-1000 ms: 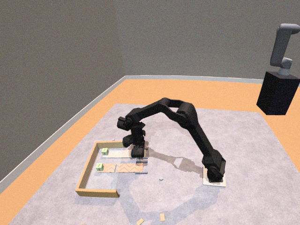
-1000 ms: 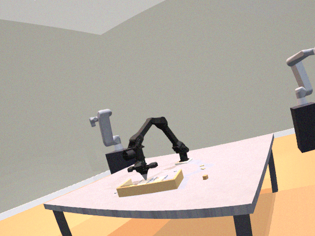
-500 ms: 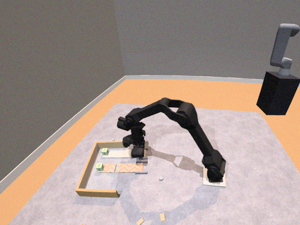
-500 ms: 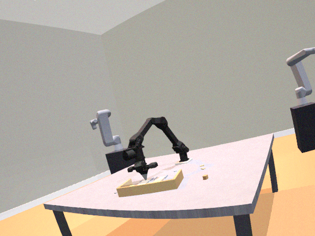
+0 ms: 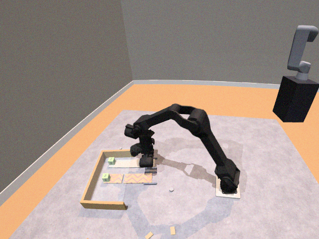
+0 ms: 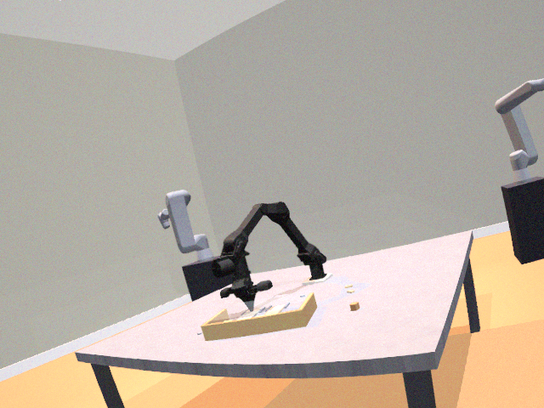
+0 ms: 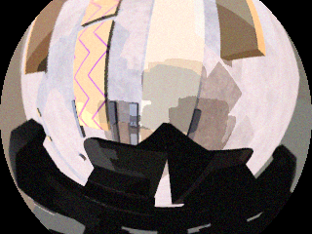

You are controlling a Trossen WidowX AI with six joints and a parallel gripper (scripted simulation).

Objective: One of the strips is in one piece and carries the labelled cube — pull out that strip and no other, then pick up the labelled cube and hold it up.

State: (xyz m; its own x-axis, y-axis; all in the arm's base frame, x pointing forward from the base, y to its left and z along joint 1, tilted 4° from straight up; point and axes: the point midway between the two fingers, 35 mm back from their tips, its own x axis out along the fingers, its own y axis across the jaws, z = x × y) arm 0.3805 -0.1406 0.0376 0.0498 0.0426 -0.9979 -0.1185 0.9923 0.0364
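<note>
My gripper tip is now 10 cm short of the cream strip and 1 cm to the right of it. Also, from my gripper tip: grey disc: 13 cm behind, 15 cm to the left.
</note>
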